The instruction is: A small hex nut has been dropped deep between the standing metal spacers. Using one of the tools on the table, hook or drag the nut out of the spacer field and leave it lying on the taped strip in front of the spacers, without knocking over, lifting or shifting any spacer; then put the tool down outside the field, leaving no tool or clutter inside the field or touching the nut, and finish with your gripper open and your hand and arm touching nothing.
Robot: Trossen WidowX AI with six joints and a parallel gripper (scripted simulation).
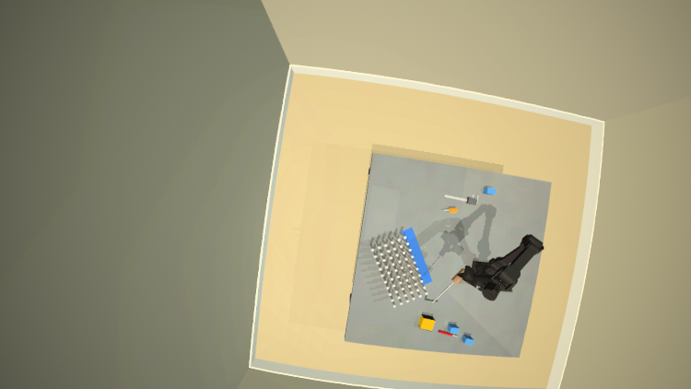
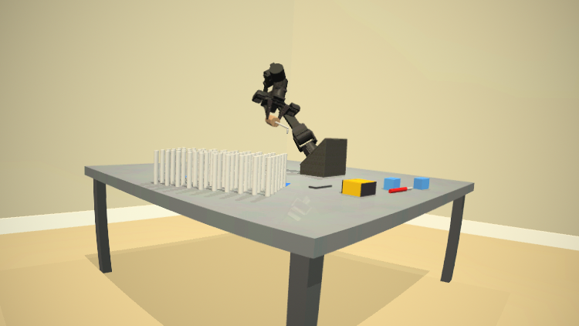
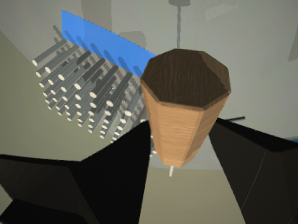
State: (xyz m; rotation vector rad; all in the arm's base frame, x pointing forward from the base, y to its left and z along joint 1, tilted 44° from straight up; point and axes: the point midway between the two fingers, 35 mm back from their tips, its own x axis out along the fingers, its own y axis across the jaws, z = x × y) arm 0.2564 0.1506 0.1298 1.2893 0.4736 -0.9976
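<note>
Right now my gripper tip is 22 cm above the blue taped strip and 17 cm short of it. The rest, counted from my gripper tip: orange-handled tool (36 cm to the right, 20 cm below, 2 cm ahead); then dark flat bar (26 cm to the left, 22 cm below, 2 cm ahead); then red tool (48 cm to the left, 21 cm below, 21 cm behind).
</note>
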